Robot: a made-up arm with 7 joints.
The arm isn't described. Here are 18 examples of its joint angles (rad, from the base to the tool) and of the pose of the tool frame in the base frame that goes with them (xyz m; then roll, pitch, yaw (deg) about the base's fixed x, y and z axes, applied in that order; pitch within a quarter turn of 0, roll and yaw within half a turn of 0).
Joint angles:
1: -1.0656 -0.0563 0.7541 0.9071 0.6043 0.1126 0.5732
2: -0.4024 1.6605 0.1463 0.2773 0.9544 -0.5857 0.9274
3: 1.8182 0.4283 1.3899 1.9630 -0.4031 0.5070 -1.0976
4: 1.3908 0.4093 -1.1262 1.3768 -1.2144 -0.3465 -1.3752
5: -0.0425 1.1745 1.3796 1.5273 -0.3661 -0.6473 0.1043
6: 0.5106 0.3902 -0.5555 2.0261 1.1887 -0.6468 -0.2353
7: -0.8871 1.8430 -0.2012 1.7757 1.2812 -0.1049 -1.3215
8: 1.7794 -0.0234 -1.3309 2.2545 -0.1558 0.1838 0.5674
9: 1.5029 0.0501 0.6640 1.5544 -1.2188 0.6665 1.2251
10: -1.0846 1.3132 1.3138 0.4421 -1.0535 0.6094 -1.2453
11: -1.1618 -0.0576 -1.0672 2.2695 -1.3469 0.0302 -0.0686
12: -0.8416 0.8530 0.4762 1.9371 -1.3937 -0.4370 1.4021
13: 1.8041 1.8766 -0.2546 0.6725 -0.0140 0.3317 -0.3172
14: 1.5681 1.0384 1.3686 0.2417 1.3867 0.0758 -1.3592
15: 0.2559 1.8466 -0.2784 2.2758 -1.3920 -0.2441 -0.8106
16: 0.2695 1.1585 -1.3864 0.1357 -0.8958 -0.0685 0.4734
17: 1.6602 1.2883 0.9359 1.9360 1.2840 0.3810 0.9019
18: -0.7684 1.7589 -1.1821 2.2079 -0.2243 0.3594 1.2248
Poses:
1: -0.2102 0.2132 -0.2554 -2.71 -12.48 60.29
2: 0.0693 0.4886 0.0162 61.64 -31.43 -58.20
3: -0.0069 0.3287 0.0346 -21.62 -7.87 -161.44
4: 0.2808 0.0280 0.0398 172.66 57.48 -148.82
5: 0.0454 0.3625 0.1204 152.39 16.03 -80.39
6: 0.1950 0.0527 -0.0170 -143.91 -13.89 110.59
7: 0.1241 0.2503 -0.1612 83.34 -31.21 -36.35
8: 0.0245 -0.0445 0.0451 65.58 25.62 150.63
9: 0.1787 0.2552 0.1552 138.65 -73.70 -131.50
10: 0.0041 0.4890 -0.0239 -168.57 37.04 33.20
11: 0.0069 -0.0279 -0.0824 79.76 -66.88 -115.61
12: 0.1215 0.2473 -0.1273 -26.64 30.54 -130.41
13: -0.0974 0.4472 0.1082 -170.99 -74.26 -63.77
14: 0.1485 0.4659 0.0098 -29.56 66.96 145.31
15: 0.1587 0.1604 0.0068 43.95 65.61 142.37
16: 0.0526 0.4538 -0.1707 -58.07 50.33 -136.88
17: -0.1365 0.2520 0.1057 131.31 39.53 -168.10
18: -0.0554 0.1896 -0.1502 -86.06 -10.95 -103.04
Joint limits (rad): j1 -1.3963..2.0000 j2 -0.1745..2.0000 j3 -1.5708..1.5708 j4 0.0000..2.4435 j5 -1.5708..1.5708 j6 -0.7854..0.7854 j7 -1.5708..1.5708
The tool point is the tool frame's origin. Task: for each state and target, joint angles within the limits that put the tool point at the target. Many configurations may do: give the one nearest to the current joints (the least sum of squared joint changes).
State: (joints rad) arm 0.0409 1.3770 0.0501 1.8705 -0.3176 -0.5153 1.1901
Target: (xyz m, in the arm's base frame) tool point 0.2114 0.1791 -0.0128
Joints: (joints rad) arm 0.3460 1.0383 -0.2033 1.9280 -0.3176 -0.5153 1.1901
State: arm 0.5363 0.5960 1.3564 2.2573 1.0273 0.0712 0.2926
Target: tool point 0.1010 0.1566 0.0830
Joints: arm 0.2555 1.0635 0.5177 2.4414 1.0273 0.0712 0.2926
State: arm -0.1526 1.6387 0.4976 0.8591 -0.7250 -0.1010 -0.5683
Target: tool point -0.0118 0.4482 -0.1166
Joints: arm -0.7873 0.9026 1.0667 0.8116 -0.7250 -0.1010 -0.5683
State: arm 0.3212 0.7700 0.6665 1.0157 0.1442 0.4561 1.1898
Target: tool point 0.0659 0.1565 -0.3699
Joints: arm 0.0233 0.0082 0.5791 0.3286 0.1442 0.4561 1.1898
